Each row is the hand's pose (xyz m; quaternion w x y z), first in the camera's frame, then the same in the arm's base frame.
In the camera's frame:
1: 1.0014 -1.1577 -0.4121 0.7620 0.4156 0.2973 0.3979
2: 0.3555 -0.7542 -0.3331 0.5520 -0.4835 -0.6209 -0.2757
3: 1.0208 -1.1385 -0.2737 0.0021 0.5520 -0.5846 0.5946
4: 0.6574 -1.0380 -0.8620 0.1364 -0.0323 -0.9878 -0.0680
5: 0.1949 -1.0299 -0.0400 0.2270 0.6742 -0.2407 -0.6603
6: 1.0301 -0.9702 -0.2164 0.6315 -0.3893 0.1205 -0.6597
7: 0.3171 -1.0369 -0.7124 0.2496 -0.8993 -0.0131 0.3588
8: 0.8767 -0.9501 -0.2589 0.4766 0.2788 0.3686 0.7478
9: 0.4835 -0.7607 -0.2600 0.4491 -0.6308 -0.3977 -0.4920
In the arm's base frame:
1: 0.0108 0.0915 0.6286 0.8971 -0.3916 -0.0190 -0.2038
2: 0.1051 -0.0908 -0.1090 0.4406 0.7632 0.4685 0.0632
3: 0.0742 0.2138 0.5981 0.4348 -0.2074 -0.0467 0.8751
4: -0.1581 -0.4192 0.4147 0.3396 0.4876 0.5131 -0.6194
5: -0.1189 0.2545 -0.2442 0.2354 0.2637 -0.9348 0.0336
6: 0.2390 0.2045 0.5314 0.2317 0.3453 0.4907 0.7657
7: -0.2604 -0.3374 0.0668 0.4027 0.7029 -0.5293 0.2524
8: 0.1791 0.1336 0.4005 0.8406 -0.3388 0.4211 -0.0365
9: 0.1744 -0.0012 -0.0145 0.6007 0.5863 0.4325 0.3291

